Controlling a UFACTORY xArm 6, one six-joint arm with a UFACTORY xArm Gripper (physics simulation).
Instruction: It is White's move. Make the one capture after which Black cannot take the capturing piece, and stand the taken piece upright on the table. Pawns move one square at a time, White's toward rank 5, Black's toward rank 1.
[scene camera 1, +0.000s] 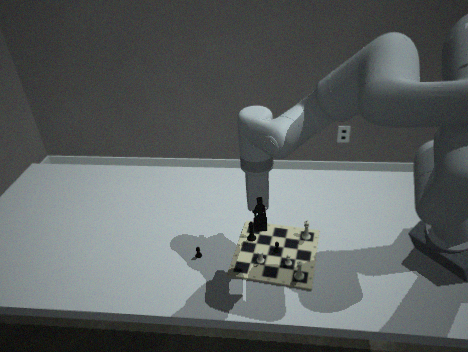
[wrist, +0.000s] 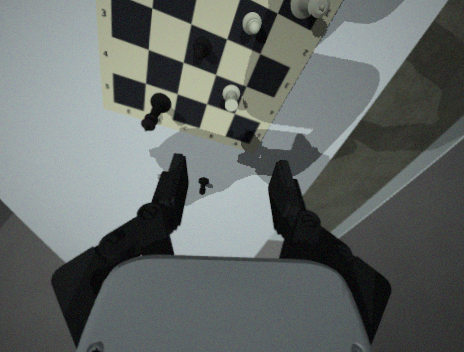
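Where they show: gripper, fingertip midpoint: (scene camera 1: 259, 221) (wrist: 230, 171); arm's base, link origin: (scene camera 1: 454, 228).
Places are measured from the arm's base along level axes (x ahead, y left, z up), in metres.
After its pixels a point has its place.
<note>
My gripper (scene camera 1: 260, 228) @(x 0.467, y 0.087, z 0.031 m) (wrist: 230, 171) @(x 0.467, y 0.087, z 0.031 m) is open and empty, raised above the board's rank-5 side. The chessboard (scene camera 1: 255, 270) @(x 0.474, y 0.123, z -0.107 m) (wrist: 105, 70) @(x 0.485, y -0.060, z -0.106 m) holds a tall black piece (scene camera 1: 251, 232) @(x 0.505, y 0.010, z -0.080 m) (wrist: 160, 103) @(x 0.499, y 0.008, z -0.093 m) on D5 and a black pawn (scene camera 1: 276, 247) @(x 0.429, y 0.045, z -0.093 m) (wrist: 201, 48) @(x 0.423, y 0.044, z -0.078 m) on C3. A small white piece (scene camera 1: 260, 258) @(x 0.466, y 0.092, z -0.093 m) (wrist: 231, 97) @(x 0.459, y 0.085, z -0.077 m) stands on B4 and a white pawn (scene camera 1: 288, 261) @(x 0.392, y 0.088, z -0.095 m) (wrist: 252, 23) @(x 0.390, y 0.081, z -0.077 m) on B2. A larger white piece (scene camera 1: 300, 272) @(x 0.358, y 0.128, z -0.088 m) (wrist: 310, 8) @(x 0.364, y 0.121, z -0.068 m) is at A1. A tall white piece (scene camera 1: 307, 231) @(x 0.352, y -0.021, z -0.082 m) stands on E1 in the scene view. Another black pawn (scene camera 1: 198, 252) @(x 0.637, y 0.093, z -0.098 m) (wrist: 203, 185) @(x 0.635, y 0.091, z -0.098 m) stands upright on the table, off the board.
The pale table (scene camera 1: 100, 215) @(x 0.997, y -0.028, z -0.112 m) (wrist: 55, 140) @(x 0.622, y -0.153, z -0.112 m) extends around the board. Its front edge (scene camera 1: 150, 318) @(x 0.699, y 0.299, z -0.124 m) lies beyond the board's near side. The arm reaches in from the right and casts dark shadows over the table. A wall with a socket (scene camera 1: 343, 134) is behind.
</note>
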